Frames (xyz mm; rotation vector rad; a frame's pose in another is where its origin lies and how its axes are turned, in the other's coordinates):
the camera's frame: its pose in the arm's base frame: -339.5 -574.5 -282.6 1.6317 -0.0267 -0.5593
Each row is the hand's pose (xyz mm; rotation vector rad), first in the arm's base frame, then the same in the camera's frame.
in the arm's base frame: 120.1 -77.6 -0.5 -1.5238 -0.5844 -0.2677
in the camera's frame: 140.7 328.5 -640.3 2.6928 1.2881 -0.8843
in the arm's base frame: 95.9 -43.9 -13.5 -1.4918 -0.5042 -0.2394
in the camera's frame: 112.4 303.8 -662.3 -2.7700 -1.1947 0.8552
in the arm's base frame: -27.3 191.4 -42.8 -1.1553 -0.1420 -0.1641
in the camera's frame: -65.2 202.8 -834.4 -2.6620 -0.6354 0.5942
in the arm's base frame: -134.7 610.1 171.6 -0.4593 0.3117 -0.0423
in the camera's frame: -373.3 307.5 -1190.6 -2.1514 0.0996 0.2831
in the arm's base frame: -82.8 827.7 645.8 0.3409 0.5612 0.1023
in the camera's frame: -561.7 735.9 -1427.3 -1.4094 0.5916 0.1450
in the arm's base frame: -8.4 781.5 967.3 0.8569 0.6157 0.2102
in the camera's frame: -589.5 1067.9 -1422.2 -0.8984 0.7937 0.1300
